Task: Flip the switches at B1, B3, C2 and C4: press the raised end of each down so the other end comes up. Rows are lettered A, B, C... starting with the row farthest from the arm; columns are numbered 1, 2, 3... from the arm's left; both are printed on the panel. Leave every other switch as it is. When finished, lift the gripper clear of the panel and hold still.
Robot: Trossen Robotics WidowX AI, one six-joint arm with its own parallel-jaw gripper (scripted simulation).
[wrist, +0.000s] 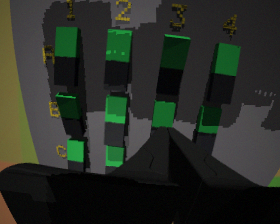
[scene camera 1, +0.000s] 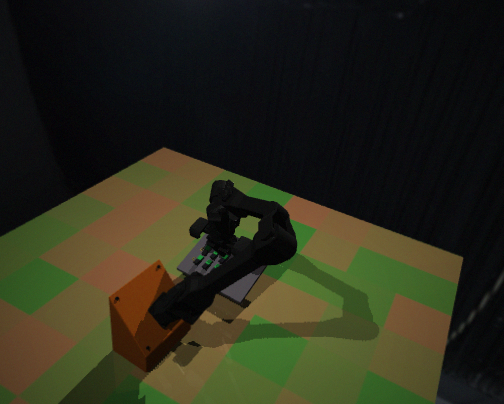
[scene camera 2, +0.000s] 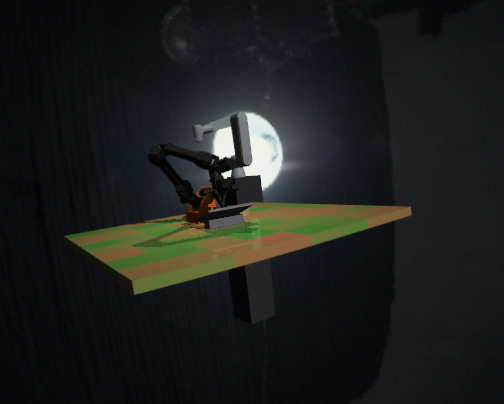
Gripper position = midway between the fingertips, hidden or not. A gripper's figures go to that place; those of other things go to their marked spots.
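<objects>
A switch (wrist: 70,112) is 11 cm from the lens; the gripper (wrist: 165,133) is 10 cm from the lens.
</objects>
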